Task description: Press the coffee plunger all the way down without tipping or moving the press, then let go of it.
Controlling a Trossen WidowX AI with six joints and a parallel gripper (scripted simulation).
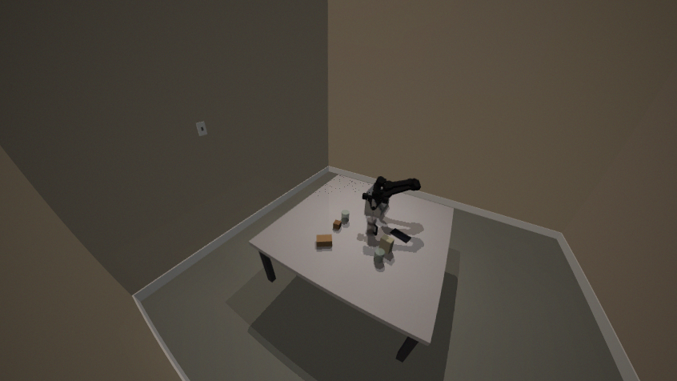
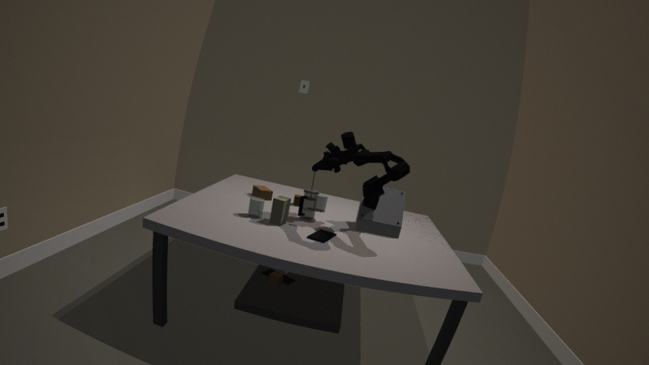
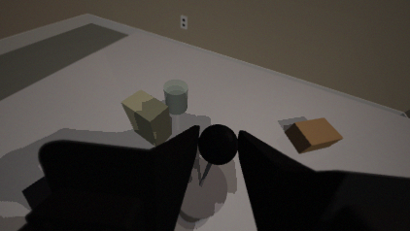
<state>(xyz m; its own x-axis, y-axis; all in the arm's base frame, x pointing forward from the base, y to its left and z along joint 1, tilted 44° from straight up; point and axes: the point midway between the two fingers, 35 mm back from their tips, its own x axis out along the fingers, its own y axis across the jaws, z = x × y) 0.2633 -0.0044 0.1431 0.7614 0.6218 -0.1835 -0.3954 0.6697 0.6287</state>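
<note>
Right now my gripper tip is 10 mm past the coffee press, 10 mm to the right of it and 120 mm above it.
</note>
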